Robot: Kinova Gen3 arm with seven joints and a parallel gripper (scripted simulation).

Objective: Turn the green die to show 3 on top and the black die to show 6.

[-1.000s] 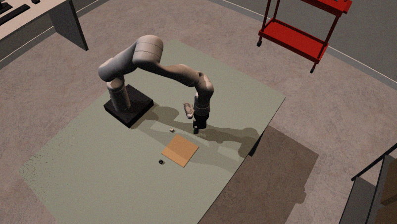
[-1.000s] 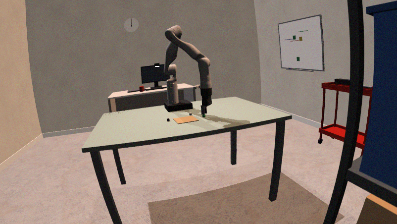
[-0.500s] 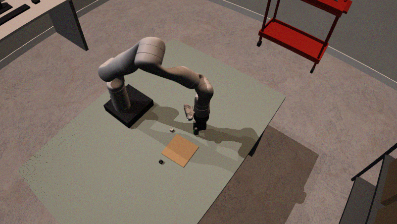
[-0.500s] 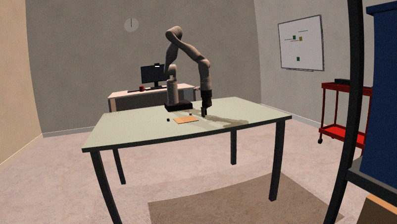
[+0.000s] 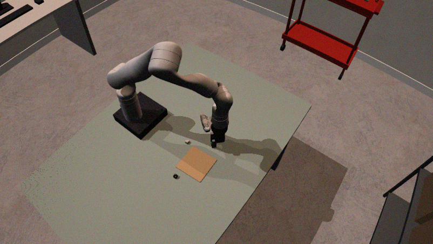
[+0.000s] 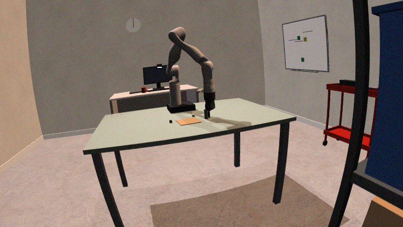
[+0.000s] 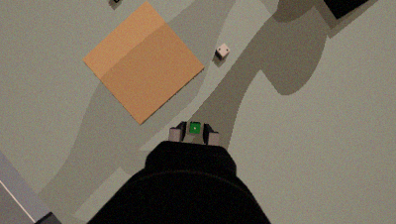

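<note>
My gripper is now 10 mm above the green die. From my hand the other things lie so: white die: 110 mm behind, 60 mm to the right, 10 mm below; then black die: 240 mm to the right, 50 mm behind, 10 mm below; then orange mat: 130 mm to the right, 20 mm below, 10 mm behind.
</note>
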